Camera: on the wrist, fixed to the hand. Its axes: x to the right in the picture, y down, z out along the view.
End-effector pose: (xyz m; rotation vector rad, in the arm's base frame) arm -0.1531 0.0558 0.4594 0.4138 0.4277 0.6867
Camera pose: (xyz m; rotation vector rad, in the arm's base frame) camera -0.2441 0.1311 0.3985 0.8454 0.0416 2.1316
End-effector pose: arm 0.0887 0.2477 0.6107 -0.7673 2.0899 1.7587
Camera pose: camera 0.0591 0.1442 0.6886 -0.8671 -1.9690 -1.3686
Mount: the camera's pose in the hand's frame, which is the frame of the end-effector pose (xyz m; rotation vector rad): 0.0024 0.0692 -0.1134 0.1108 -0.0271 1.5262
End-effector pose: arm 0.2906 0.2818 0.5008 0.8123 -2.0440 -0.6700
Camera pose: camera 0.3630 0.3060 0.6095 -0.7673 -2.0406 0.3145
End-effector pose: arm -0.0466 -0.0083 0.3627 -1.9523 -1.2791 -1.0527
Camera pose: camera -0.0162 -0.1235 0.4215 -2.0422 0.3279 -0.1282
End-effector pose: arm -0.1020 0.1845 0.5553 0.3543 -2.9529 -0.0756
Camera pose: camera -0.1009 0.2476 0.6722 -1.7981 -2.4153 0.2645
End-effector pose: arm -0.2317 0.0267 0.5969 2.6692 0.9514 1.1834
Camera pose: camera -0.2735 -0.0478 0.6987 -2.2703 0.9594 -0.7399
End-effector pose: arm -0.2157 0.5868 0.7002 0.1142 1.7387 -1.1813
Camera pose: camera -0.2542 0.7064 0.6571 1.2216 1.0120 -0.1024
